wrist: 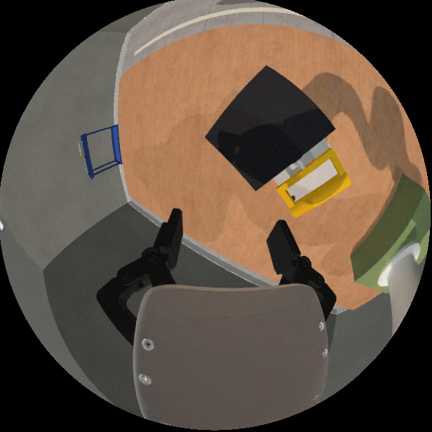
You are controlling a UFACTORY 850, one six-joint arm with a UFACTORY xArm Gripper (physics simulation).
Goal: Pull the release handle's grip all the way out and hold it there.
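The release handle's yellow grip (322,198) is a rectangular frame, right of centre in the wrist view. It sits beside a large black block (270,105), on the block's lower right side. Part of a pale plate (322,147) shows between the block and the grip. My gripper (229,226) is open with nothing between its fingers. In the view its fingertips are to the lower left of the grip, the right one closest and apart from it. The underside of the block and how far the grip stands out from its mount are hidden or unclear.
A wooden surface (160,105) lies under the block. A green block (367,265) with a pale cylinder (404,295) stands at the right edge. A blue cart (116,145) is at the left by the grey wall (60,100). Dark shadows fall at the upper right.
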